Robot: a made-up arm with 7 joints.
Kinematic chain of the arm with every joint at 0, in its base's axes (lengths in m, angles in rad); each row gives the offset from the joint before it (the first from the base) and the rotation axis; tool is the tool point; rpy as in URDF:
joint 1: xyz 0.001 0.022 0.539 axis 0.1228 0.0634 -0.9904
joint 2: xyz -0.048 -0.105 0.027 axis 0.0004 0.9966 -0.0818
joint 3: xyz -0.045 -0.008 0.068 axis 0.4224 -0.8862 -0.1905
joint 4: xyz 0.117 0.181 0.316 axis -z
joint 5: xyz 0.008 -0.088 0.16 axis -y
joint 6: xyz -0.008 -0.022 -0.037 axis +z
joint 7: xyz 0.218 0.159 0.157 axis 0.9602 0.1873 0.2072
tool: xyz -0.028 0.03 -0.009 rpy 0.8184 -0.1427 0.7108
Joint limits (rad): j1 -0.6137..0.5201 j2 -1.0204..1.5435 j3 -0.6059..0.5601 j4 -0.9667..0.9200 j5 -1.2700..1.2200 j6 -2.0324..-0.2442 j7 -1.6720..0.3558
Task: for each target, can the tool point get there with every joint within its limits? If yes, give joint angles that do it. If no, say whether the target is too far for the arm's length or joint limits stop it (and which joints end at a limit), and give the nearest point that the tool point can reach.
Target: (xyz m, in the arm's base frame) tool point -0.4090 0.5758 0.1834
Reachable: no: joint limits stop it (at a limit: joint 1, joint 2, joint 3, joint 4, joint 7) | nearest point -0.0324 0.3829 0.2004 | short by 0.423 m
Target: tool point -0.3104 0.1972 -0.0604
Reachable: no: joint limits stop it (at a limit: joint 1, joint 2, joint 3, joint 4, joint 7) | nearest point -0.0322 0.2243 0.0796 | short by 0.313 m
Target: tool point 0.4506 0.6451 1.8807
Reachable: no: too far | nearest point 0.2920 0.2871 1.3234 | short by 0.681 m
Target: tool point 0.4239 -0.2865 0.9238
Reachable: yes | joints 0.3633 0.3975 0.1608 -0.6490 -0.8077 -1.6381 -0.3116
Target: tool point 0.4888 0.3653 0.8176
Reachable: yes | joints -0.4444 0.2449 -0.4740 -0.3244 -0.0180 -1.1168 -0.2283
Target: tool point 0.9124 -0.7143 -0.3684
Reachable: no: too far | nearest point 0.5467 -0.3553 0.1267 | short by 0.713 m
